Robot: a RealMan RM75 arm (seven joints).
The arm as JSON. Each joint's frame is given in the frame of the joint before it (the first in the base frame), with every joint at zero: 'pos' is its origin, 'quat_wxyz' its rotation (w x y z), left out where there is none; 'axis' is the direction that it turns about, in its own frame. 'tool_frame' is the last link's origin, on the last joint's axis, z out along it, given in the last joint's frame.
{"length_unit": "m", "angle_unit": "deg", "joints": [
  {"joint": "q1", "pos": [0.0, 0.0, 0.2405], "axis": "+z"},
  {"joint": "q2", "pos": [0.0, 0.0, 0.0], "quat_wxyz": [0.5, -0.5, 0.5, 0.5], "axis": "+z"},
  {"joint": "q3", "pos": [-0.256, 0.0, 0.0], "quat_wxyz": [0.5, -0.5, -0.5, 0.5], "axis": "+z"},
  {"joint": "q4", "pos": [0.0, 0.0, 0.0], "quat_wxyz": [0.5, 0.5, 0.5, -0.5], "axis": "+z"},
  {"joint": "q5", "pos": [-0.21, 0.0, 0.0], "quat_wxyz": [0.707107, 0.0, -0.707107, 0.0], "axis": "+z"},
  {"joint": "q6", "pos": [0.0, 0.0, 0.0], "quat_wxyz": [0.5, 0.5, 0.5, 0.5], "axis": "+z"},
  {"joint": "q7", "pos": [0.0, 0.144, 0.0], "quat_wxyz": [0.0, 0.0, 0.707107, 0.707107], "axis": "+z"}
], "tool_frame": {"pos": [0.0, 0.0, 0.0]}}
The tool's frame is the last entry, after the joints.
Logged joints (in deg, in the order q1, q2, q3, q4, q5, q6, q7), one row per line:
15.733 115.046 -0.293 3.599 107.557 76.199 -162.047
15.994 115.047 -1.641 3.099 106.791 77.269 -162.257
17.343 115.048 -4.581 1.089 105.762 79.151 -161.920
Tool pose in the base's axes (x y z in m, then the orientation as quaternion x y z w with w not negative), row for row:
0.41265 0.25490 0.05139 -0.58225 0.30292 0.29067 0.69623
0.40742 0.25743 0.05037 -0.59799 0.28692 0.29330 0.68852
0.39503 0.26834 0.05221 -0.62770 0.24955 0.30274 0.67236
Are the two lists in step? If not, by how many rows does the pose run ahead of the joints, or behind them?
They are in step.
